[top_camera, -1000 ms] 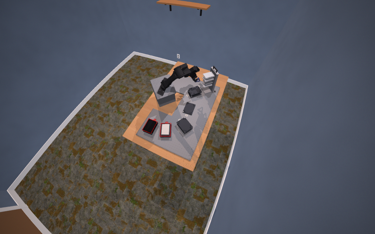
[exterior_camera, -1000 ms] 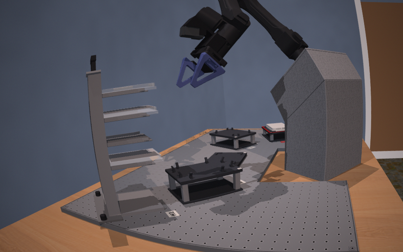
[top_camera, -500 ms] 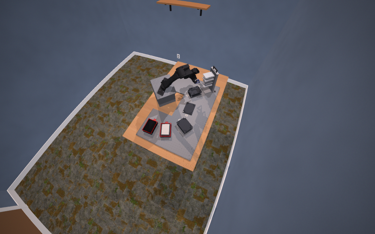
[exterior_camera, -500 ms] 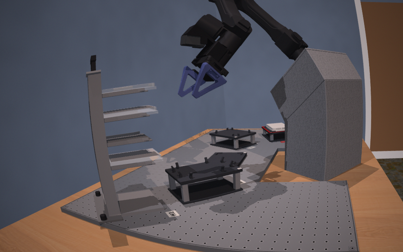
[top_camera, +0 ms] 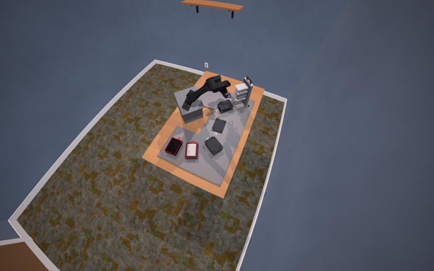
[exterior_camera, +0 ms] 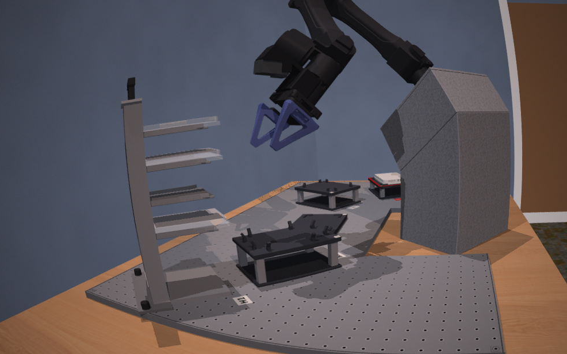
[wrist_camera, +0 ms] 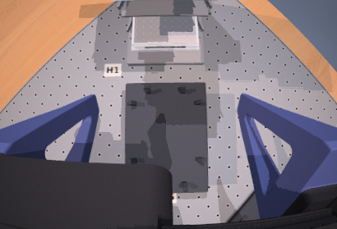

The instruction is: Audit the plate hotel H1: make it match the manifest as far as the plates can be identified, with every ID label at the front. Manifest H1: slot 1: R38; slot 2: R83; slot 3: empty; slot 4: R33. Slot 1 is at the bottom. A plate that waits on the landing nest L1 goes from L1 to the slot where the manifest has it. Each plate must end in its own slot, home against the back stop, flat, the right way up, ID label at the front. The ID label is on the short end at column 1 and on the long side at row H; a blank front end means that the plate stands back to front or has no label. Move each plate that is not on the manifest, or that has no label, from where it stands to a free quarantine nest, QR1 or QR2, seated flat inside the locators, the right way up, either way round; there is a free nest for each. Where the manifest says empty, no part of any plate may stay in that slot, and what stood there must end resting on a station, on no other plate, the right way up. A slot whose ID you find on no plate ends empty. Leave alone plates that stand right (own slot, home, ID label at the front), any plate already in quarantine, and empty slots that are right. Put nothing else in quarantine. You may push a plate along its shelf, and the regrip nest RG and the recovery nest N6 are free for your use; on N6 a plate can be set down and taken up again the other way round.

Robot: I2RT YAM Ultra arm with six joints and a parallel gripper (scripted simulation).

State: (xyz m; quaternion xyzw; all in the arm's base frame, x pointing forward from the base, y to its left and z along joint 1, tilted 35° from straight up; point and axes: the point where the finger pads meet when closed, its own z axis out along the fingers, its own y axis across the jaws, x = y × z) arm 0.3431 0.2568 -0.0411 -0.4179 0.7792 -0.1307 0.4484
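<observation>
The regrip nest RG is 17 cm below my hand, 2 cm behind it and 1 cm to the right of it. From my hand the other things lie so: plate hotel H1: 19 cm ahead, 14 cm to the left, 7 cm below; flat nest N6: 28 cm to the right, 22 cm below, 3 cm behind; H1 tag: 23 cm below, 14 cm to the left, 2 cm ahead.
</observation>
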